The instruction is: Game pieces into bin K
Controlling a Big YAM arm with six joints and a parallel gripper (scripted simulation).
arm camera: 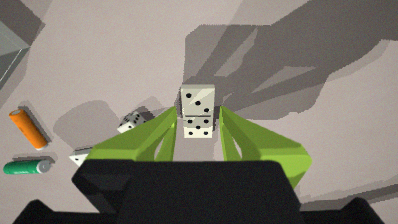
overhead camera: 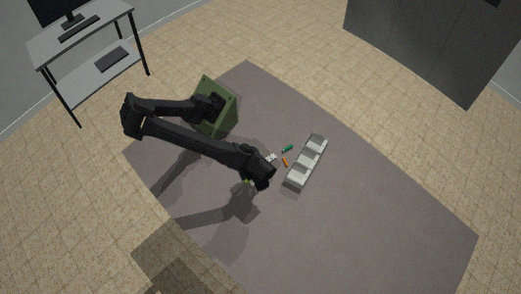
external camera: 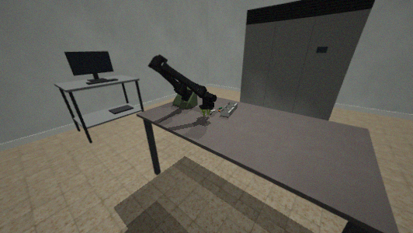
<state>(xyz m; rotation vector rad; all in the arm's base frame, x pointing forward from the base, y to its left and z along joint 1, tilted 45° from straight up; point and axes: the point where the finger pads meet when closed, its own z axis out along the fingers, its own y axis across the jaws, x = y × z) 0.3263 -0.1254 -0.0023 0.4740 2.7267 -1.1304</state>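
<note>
Now: hand 1 cm short of the white die and 6 cm to the right of it. The rest, counted from my hand: orange cylinder 4 cm ahead, 16 cm to the left, 1 cm below; green cylinder 21 cm to the left; grey three-part bin 10 cm ahead, 22 cm to the left, 1 cm above.
</note>
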